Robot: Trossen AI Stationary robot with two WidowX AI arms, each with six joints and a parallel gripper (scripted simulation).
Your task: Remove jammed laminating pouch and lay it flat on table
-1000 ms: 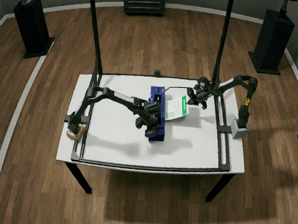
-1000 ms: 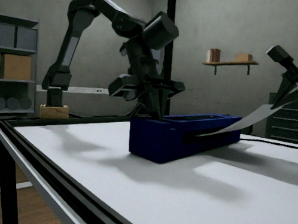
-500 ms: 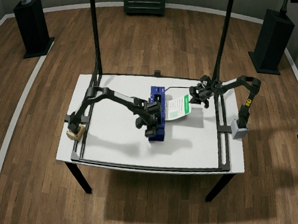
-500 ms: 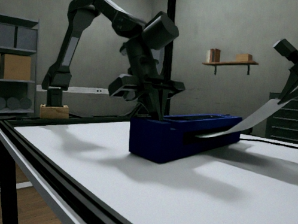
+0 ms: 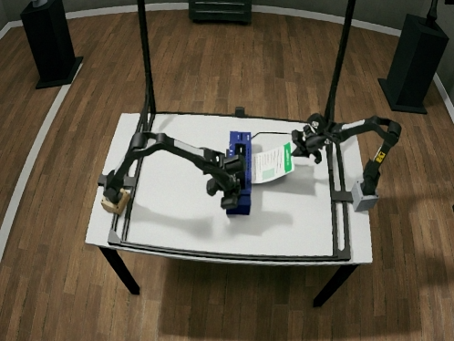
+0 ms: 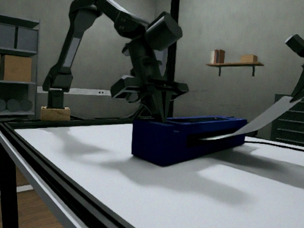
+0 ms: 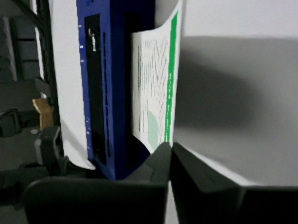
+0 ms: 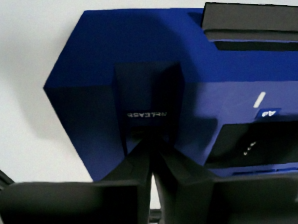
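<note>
Right now my left hand is 24 cm past the plug, 16 cm above it and 8 cm to the right of it.
</note>
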